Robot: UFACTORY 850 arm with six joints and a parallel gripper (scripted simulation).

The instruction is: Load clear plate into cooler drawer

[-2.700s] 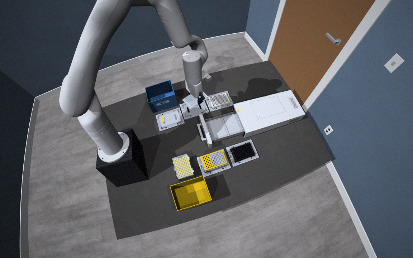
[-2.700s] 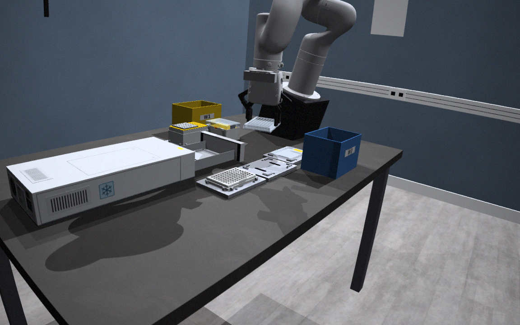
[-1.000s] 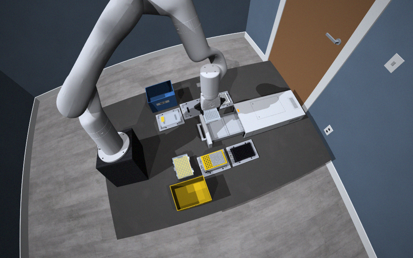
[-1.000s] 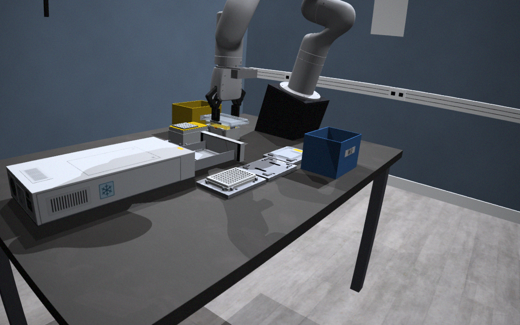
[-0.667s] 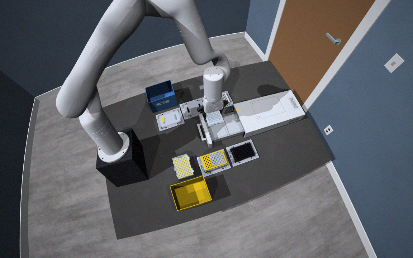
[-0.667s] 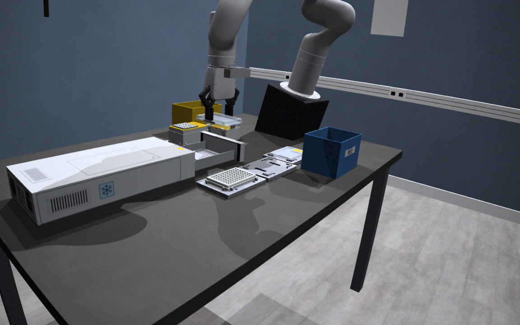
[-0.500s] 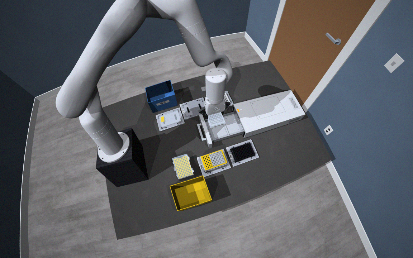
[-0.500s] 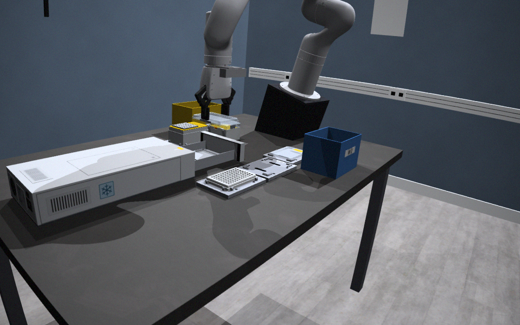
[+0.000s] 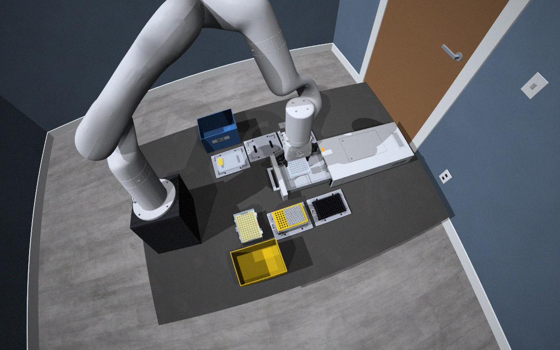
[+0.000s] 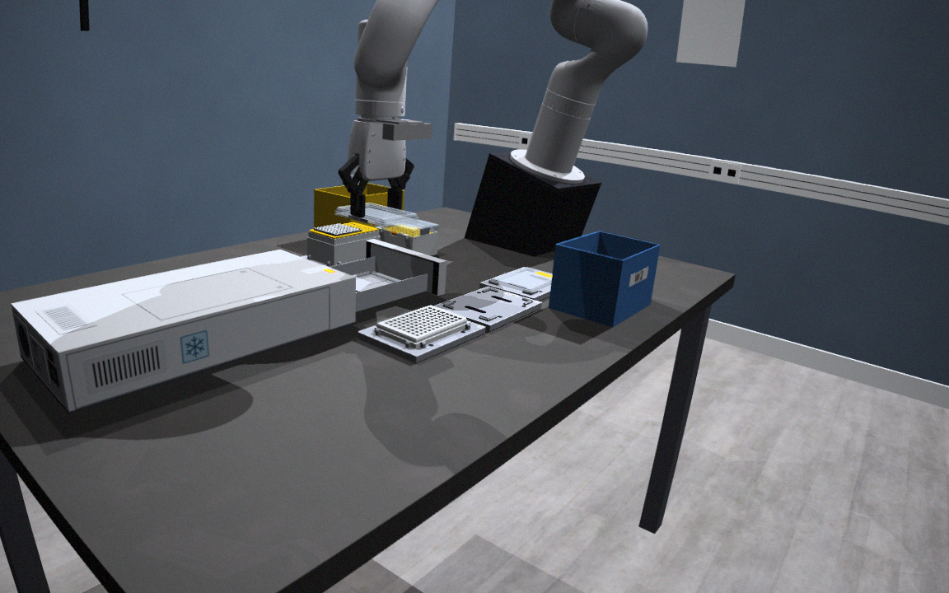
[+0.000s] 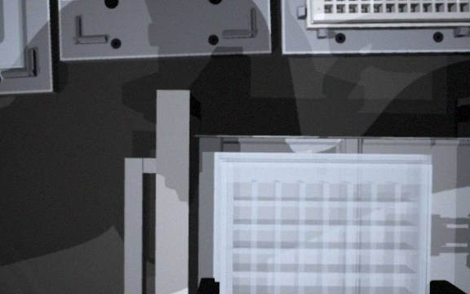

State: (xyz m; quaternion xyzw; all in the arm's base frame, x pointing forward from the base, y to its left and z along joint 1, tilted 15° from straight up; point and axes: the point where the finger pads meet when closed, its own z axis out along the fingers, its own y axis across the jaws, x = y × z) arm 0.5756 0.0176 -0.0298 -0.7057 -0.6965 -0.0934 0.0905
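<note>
Right now the drawer is 30 mm ahead of my hand and 120 mm below it. From my hand the other things lie so: black plate: 90 mm ahead, 180 mm to the right, 140 mm below; then white cooler: 190 mm ahead, 120 mm below; then clear plate: 10 mm below.
</note>
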